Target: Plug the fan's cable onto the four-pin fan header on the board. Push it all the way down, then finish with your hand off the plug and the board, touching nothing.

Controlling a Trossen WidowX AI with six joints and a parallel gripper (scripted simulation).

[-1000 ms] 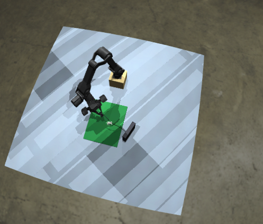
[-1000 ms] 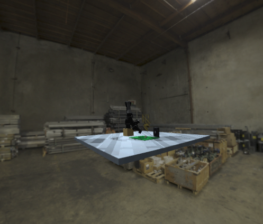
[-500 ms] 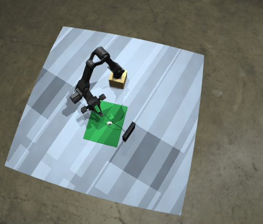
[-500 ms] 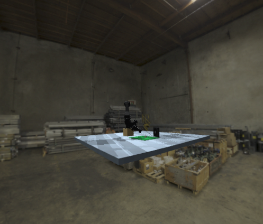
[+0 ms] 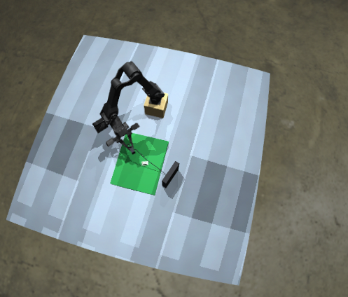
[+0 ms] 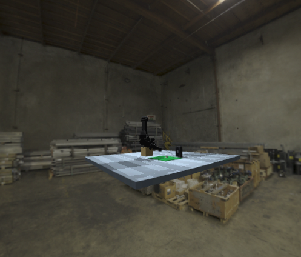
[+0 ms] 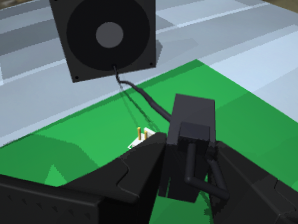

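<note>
Right now the green board is 30 mm ahead of my gripper tip, 40 mm to the left of it and 120 mm below it. Round my gripper tip: black plug 10 mm below; fan 90 mm ahead, 200 mm to the left, 50 mm below.
</note>
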